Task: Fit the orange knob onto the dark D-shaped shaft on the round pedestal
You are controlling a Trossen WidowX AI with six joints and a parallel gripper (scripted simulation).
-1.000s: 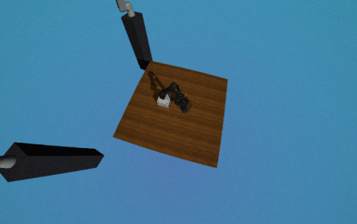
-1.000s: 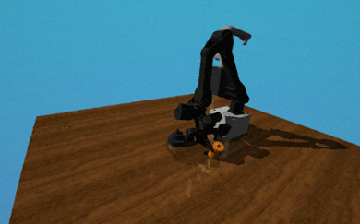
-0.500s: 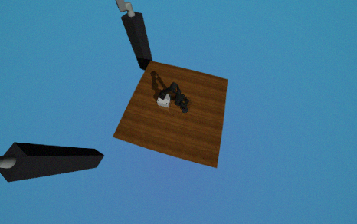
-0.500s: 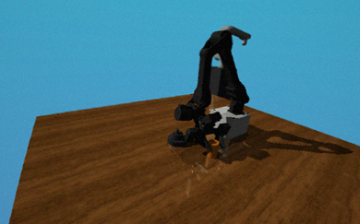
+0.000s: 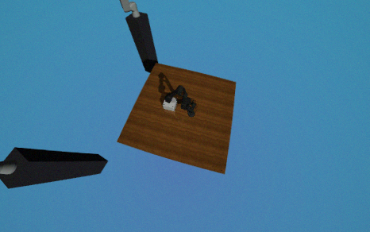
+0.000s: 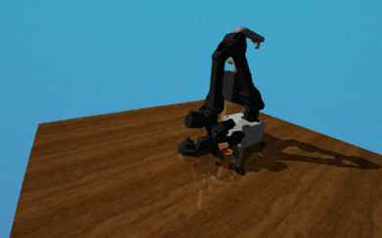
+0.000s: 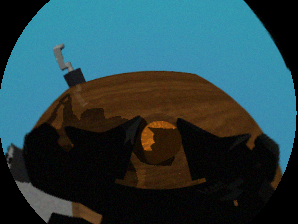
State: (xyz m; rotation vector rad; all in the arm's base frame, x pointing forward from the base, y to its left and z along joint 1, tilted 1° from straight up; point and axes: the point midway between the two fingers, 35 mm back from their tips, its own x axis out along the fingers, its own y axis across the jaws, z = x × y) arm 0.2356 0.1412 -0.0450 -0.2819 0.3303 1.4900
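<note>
The orange knob lies 3 cm to the right of my gripper tip and 2 cm below it. Also, from my gripper tip: round dark pedestal (8 cm ahead, 17 cm to the right, 2 cm below).
</note>
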